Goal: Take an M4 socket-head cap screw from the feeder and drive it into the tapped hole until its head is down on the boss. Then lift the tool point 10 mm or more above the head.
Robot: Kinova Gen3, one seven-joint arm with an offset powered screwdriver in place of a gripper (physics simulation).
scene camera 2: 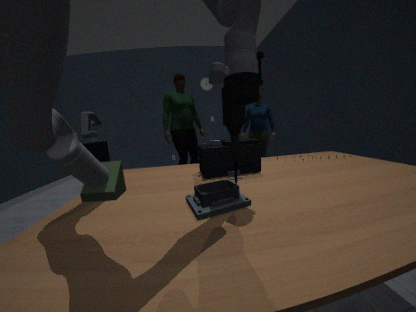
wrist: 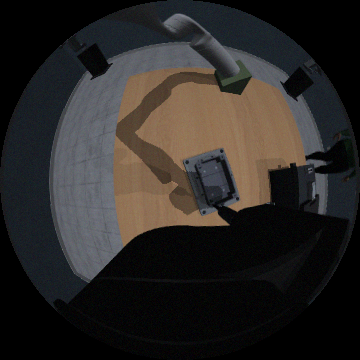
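The black screwdriver points straight down, its thin tip at the near right corner of the dark open-topped housing in the scene view. The housing sits on a grey plate with holes at its corners. Whether the tip touches the boss or stands a little above it, I cannot tell. No screw can be made out at the tip, and the tapped hole and any screw head are too small and dark to see. A black box-shaped unit, possibly the feeder, stands behind the housing.
The arm's grey lower part stands on a green block on the wooden table. A small light piece lies before the black unit. Two standing people are behind the table.
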